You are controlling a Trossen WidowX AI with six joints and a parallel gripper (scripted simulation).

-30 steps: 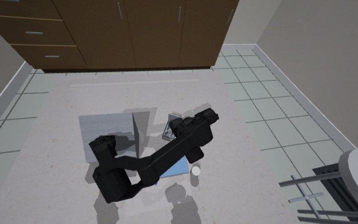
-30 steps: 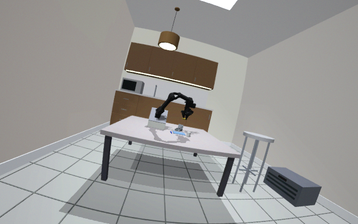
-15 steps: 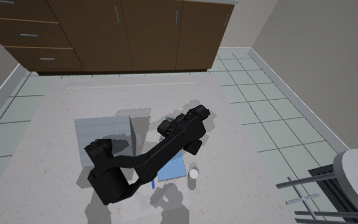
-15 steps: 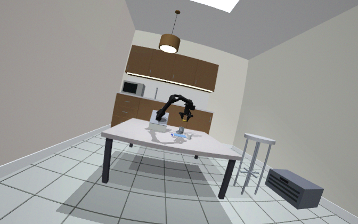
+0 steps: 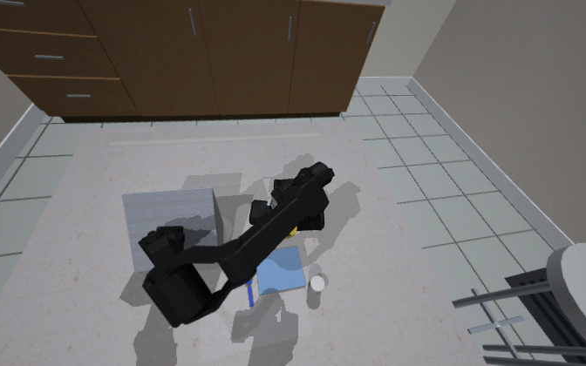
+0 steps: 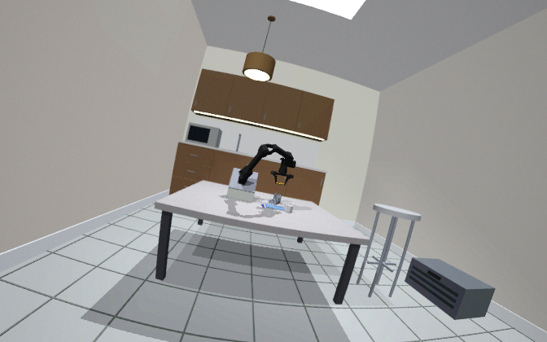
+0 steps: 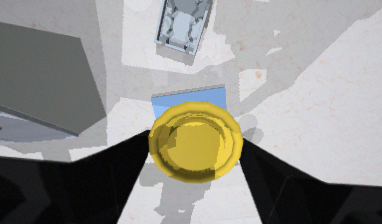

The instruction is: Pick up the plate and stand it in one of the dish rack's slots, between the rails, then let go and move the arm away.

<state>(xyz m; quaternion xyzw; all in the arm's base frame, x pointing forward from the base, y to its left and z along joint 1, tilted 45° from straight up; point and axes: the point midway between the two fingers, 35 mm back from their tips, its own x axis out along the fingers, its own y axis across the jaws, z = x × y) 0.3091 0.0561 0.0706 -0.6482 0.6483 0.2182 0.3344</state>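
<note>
My gripper tip is now 10 mm past the grey dish rack, 140 mm to the right of it and 160 mm above it. Round my gripper tip: white cup (100 mm ahead, 130 mm to the right, 160 mm below); blue utensil (110 mm behind, 110 mm to the right, 180 mm below); yellow plate (10 mm above).
</note>
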